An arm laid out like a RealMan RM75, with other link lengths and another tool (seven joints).
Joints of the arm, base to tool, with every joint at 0 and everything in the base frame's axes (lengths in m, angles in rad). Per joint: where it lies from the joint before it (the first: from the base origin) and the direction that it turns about. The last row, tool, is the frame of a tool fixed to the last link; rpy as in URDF.
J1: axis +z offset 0 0 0.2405
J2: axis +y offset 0 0 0
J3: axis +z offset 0 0 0.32
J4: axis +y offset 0 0 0
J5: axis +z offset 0 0 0.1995
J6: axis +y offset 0 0 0
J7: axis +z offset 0 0 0.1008
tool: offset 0.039 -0.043 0.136 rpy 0 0.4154 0.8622
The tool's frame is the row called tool.
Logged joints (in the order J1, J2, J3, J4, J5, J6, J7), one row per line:
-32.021, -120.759, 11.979, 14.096, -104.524, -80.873, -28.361
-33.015, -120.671, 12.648, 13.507, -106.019, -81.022, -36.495
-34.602, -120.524, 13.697, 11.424, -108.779, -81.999, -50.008
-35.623, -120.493, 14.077, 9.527, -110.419, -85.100, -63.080
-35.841, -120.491, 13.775, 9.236, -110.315, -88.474, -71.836
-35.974, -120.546, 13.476, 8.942, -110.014, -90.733, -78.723
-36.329, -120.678, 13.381, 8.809, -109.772, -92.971, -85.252
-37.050, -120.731, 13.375, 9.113, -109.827, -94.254, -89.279
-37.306, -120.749, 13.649, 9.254, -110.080, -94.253, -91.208
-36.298, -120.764, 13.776, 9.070, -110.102, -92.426, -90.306
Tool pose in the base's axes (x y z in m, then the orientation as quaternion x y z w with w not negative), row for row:
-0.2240, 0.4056, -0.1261, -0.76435, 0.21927, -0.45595, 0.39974
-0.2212, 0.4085, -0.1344, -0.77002, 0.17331, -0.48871, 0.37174
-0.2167, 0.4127, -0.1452, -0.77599, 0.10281, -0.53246, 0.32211
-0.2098, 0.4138, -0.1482, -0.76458, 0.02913, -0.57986, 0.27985
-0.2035, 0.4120, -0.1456, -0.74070, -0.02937, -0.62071, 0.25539
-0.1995, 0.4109, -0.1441, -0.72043, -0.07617, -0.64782, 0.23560
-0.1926, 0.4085, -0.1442, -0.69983, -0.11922, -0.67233, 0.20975
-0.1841, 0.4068, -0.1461, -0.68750, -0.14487, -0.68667, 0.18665
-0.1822, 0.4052, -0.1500, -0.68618, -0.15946, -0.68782, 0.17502
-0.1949, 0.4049, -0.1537, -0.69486, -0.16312, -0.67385, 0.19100
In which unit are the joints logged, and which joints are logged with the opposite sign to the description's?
The joints are logged in degrees. Opposite sign: J4, J5, J6.
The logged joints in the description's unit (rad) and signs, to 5 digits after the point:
-0.55887, -2.10764, 0.20907, -0.24602, 1.82429, 1.41150, -0.49499
-0.57622, -2.10611, 0.22075, -0.23574, 1.85038, 1.41410, -0.63696
-0.60392, -2.10354, 0.23906, -0.19939, 1.89855, 1.43115, -0.87280
-0.62174, -2.10300, 0.24569, -0.16628, 1.92718, 1.48528, -1.10095
-0.62554, -2.10296, 0.24042, -0.16120, 1.92536, 1.54416, -1.25377
-0.62786, -2.10392, 0.23520, -0.15607, 1.92011, 1.58359, -1.37398
-0.63406, -2.10623, 0.23354, -0.15375, 1.91588, 1.62265, -1.48793
-0.64664, -2.10715, 0.23344, -0.15905, 1.91684, 1.64504, -1.55821
-0.65111, -2.10747, 0.23822, -0.16151, 1.92126, 1.64503, -1.59188
-0.63352, -2.10773, 0.24044, -0.15830, 1.92164, 1.61314, -1.57614

